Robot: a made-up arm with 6 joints. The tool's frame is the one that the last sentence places.
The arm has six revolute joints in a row. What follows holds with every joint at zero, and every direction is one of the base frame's. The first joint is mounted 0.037 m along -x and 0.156 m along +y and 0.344 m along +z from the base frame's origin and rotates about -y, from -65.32 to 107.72 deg. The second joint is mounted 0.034 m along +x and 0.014 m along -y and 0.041 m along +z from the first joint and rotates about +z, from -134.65 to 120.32 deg. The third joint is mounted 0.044 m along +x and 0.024 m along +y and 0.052 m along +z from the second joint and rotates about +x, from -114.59 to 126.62 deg. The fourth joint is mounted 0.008 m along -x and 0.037 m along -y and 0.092 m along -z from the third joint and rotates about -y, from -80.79 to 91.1 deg. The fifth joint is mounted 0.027 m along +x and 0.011 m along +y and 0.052 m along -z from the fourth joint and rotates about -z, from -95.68 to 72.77 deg. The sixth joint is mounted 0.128 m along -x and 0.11 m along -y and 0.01 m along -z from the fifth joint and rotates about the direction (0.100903, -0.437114, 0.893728), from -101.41 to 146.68 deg. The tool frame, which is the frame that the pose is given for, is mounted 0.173 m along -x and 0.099 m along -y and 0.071 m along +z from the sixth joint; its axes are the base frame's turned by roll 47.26, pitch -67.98 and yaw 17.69 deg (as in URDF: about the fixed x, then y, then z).
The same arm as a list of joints. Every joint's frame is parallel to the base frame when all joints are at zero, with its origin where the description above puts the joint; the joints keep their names.
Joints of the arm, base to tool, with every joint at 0 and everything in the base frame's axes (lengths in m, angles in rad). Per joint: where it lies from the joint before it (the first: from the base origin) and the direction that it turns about. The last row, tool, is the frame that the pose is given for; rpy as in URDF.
joint 1: axis 0 -1 0 origin -0.037 0.156 0.344
joint 2: axis 0 0 1 origin 0.034 -0.014 0.041
joint 3: axis 1 0 0 origin 0.044 0.024 0.052
joint 4: axis 0 -1 0 origin -0.008 -0.037 -0.092
joint 5: axis 0 0 -1 origin 0.027 0.011 -0.052
joint 6: axis 0.100903 -0.437114 0.893728 origin -0.128 -0.11 -0.01
tool: origin -0.173 -0.099 0.071 rpy 0.8248 -1.1865 0.3087
Joint limits (rad, base to tool): -1.14..1.8801 -2.3501..2.1 -2..2.2099 -1.4101..1.59 -1.6699..1.2701 -1.7699..2.56

